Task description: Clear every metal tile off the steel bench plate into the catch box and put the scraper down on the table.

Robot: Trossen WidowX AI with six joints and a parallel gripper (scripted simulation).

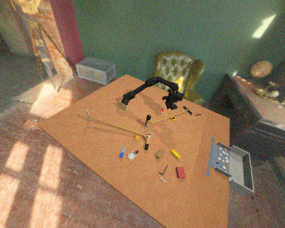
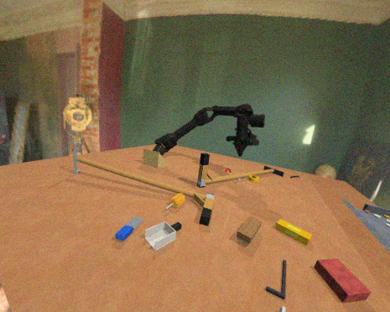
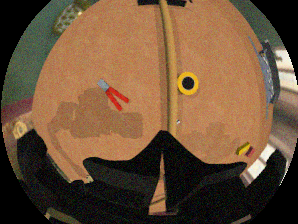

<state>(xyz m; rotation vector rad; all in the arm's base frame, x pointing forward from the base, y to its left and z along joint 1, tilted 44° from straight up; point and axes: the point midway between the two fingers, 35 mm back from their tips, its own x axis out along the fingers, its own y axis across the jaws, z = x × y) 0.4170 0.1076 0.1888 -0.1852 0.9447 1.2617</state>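
My gripper tip is 40 mm short of the long scraper, 10 mm to the right of it and 50 mm above it. Also, from my gripper tip: wooden block 190 mm ahead, 410 mm to the right, 100 mm below; then yellow level 290 mm ahead, 340 mm to the right, 100 mm below; then yellow tape roll 90 mm ahead, 30 mm to the left, 110 mm below.
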